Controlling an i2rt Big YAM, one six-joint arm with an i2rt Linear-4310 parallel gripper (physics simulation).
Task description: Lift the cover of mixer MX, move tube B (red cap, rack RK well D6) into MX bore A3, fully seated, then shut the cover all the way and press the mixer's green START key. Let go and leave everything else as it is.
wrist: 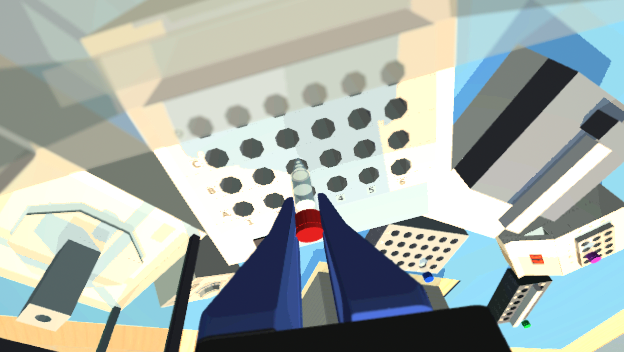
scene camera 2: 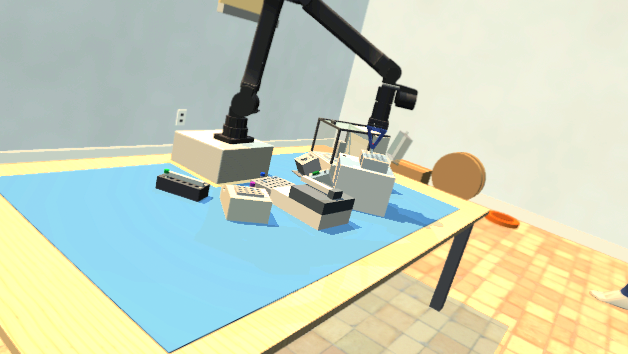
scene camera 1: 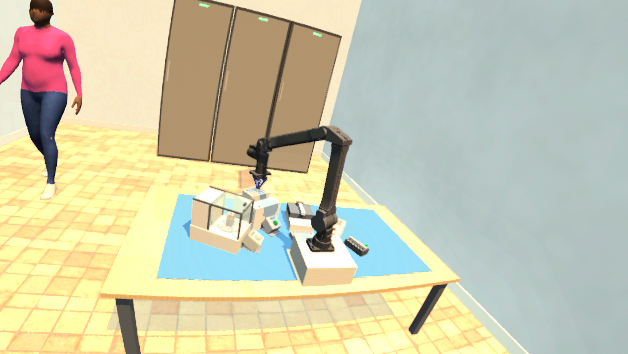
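Seen in the pictures: gripper, between the fingertips: (wrist: 306, 204) (scene camera 2: 371, 148) (scene camera 1: 257, 188); arm's base, origin of its link: (scene camera 2: 233, 140) (scene camera 1: 320, 246).
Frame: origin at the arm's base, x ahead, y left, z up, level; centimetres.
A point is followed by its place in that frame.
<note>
My gripper (scene camera 1: 258, 187) @[x 39.3, y 23.5, z 8.6 cm] (scene camera 2: 372, 149) @[x 39.3, y 23.5, z 8.6 cm] (wrist: 306, 204) @[x 39.3, y 23.5, z 8.6 cm] is shut on tube B (wrist: 302, 191) @[x 39.8, y 23.9, z 8.3 cm], gripping it just below its red cap. The tube's clear body points down over the bore block of mixer MX (scene camera 1: 265, 210) @[x 30.6, y 19.6, z 0.5 cm] (scene camera 2: 367, 187) @[x 45.0, y 15.5, z -2.2 cm] (wrist: 422, 132) @[x 43.3, y 18.4, z 6.4 cm]. In the wrist view its tip overlaps bore B3, and A3 is mostly hidden behind the tube; whether the tip is in a bore cannot be told. The translucent cover (scene camera 2: 400, 146) @[x 46.2, y 30.5, z 11.2 cm] (wrist: 250, 40) stands raised behind the block. The green START key (scene camera 1: 275, 223) @[x 25.5, y 14.5, z -4.1 cm] (scene camera 2: 315, 173) @[x 26.5, y 13.3, z -3.9 cm] is on the low front console. A rack (scene camera 2: 272, 182) @[x 20.4, y -1.3, z -7.6 cm] (wrist: 422, 245) @[x 21.7, y -0.9, z -7.6 cm] holds a blue-capped tube.
A glass-walled instrument (scene camera 1: 215, 237) @[x 13.0, y 45.7, z -5.1 cm] stands beside the mixer. A grey-and-white device (scene camera 2: 322, 200) @[x 44.5, y -10.6, z -2.6 cm] stands on the mixer's other side. A white block unit (scene camera 2: 245, 207) @[x 32.5, y -27.3, z -6.6 cm] bears a magenta-capped tube (wrist: 593, 257) @[x 29.0, y -21.2, z -2.0 cm]. A black rack (scene camera 1: 357, 245) @[x 9.6, y -28.5, z -7.3 cm] (scene camera 2: 182, 187) @[x 13.2, y -31.3, z -7.9 cm] holds a green-capped tube.
</note>
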